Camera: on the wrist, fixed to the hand. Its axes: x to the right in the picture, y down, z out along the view.
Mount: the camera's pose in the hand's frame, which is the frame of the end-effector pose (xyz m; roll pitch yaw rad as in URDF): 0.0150 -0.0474 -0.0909 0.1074 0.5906 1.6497
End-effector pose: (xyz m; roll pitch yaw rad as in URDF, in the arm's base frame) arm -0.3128 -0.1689 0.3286 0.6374 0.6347 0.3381
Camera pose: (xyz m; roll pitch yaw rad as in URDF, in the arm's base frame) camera -0.3634 -0.1697 0.2382 0.6956 -0.0753 1.9349
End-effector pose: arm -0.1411 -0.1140 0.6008 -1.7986 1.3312 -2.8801
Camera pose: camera -0.2273 -0.0565 0.6021 1.8094 0.0981 1.0842
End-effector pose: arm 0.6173 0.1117 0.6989 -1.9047 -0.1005 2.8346
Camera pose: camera 0.6315 0.1810 0.7746 -3.0017 0.6477 1.2576
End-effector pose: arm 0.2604 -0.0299 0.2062 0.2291 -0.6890 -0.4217
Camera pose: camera 0.3181 -0.0838 0.1391 -0.6436 0.3205 0.9640
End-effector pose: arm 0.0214 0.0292 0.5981 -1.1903 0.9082 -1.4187
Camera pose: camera -0.0768 -0.0034 0.5926 1.7893 0.5806 1.9762
